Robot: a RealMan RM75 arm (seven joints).
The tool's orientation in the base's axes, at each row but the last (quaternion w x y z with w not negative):
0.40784, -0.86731, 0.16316, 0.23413
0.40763, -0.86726, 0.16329, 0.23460
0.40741, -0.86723, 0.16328, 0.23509
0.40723, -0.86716, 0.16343, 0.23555
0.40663, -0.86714, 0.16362, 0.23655
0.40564, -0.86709, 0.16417, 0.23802
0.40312, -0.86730, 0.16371, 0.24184
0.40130, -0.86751, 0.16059, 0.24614
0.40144, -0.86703, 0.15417, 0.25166
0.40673, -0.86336, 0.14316, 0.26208
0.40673, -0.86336, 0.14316, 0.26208
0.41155, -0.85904, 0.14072, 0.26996
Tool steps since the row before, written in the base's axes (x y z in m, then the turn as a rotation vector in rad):
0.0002, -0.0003, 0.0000, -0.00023, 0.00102, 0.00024
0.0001, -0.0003, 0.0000, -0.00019, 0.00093, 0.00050
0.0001, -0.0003, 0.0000, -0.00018, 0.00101, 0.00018
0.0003, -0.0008, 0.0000, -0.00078, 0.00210, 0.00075
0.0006, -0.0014, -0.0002, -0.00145, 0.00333, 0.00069
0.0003, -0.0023, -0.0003, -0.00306, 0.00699, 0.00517
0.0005, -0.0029, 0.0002, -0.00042, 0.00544, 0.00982
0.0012, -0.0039, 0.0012, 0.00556, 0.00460, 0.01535
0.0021, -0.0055, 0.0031, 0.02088, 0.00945, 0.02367
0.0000, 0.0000, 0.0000, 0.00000, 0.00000, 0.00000
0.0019, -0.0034, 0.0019, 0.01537, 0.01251, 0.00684
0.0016, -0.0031, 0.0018, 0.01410, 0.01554, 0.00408
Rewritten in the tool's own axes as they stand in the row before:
0.0002, 0.0001, -0.0003, -0.00042, -0.00067, 0.00073
0.0001, 0.0001, -0.0003, -0.00051, -0.00080, 0.00050
0.0001, 0.0001, -0.0003, -0.00034, -0.00065, 0.00074
0.0003, 0.0003, -0.0007, -0.00125, -0.00139, 0.00144
0.0007, 0.0007, -0.0012, -0.00189, -0.00179, 0.00262
0.0006, 0.0015, -0.0017, -0.00601, -0.00608, 0.00344
0.0006, 0.0014, -0.0025, -0.00625, -0.00927, -0.00112
0.0006, 0.0011, -0.0040, -0.00431, -0.01500, -0.00664
0.0004, 0.0006, -0.0066, 0.00337, -0.03040, -0.01226
0.0000, 0.0000, 0.0000, 0.00000, 0.00000, 0.00000
0.0006, 0.0001, -0.0043, 0.00831, -0.01922, 0.00092
0.0003, 0.0000, -0.0039, 0.00882, -0.01878, 0.00516

